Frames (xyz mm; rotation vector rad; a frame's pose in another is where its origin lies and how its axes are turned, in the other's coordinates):
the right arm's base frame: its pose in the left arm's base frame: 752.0 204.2 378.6 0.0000 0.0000 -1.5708
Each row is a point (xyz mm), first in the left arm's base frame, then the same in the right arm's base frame.
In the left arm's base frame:
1: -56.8 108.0 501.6
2: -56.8 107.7 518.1
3: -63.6 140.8 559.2
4: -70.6 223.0 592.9
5: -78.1 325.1 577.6
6: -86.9 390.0 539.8
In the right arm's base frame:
1: 96.2 -808.8 123.0
2: 96.5 -808.8 139.5
3: 63.4 -815.6 180.6
4: -18.8 -822.6 214.3
5: -120.9 -830.1 199.0
6: -185.8 -838.9 161.2

